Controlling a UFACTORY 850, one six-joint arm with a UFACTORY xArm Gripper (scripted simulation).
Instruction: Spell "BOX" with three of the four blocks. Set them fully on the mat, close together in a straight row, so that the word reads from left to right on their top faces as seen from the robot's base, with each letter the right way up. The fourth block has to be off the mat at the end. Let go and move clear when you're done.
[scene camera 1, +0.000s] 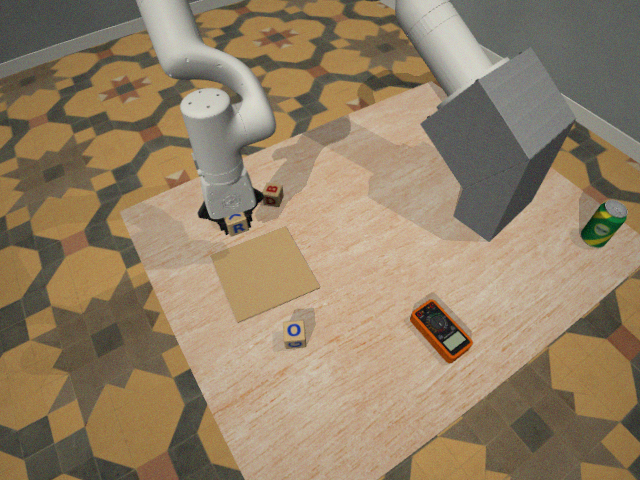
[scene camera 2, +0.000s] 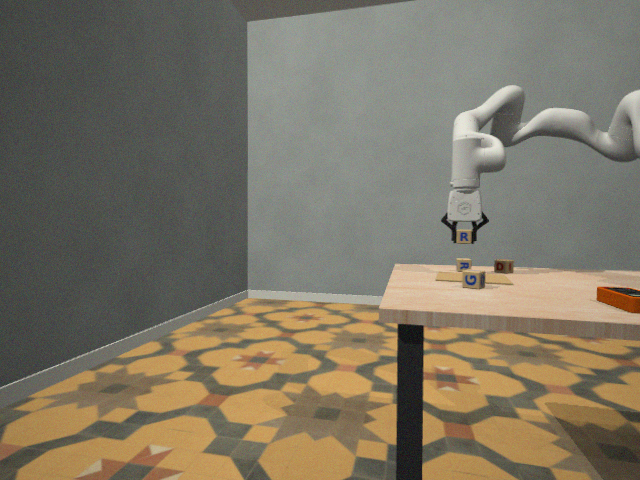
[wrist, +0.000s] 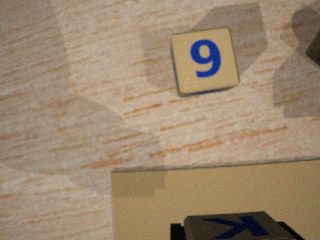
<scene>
The gripper (scene camera 1: 237, 226): 96 cm from the lens. A tan mat (scene camera 1: 260, 274): 100 cm from the lens.
</scene>
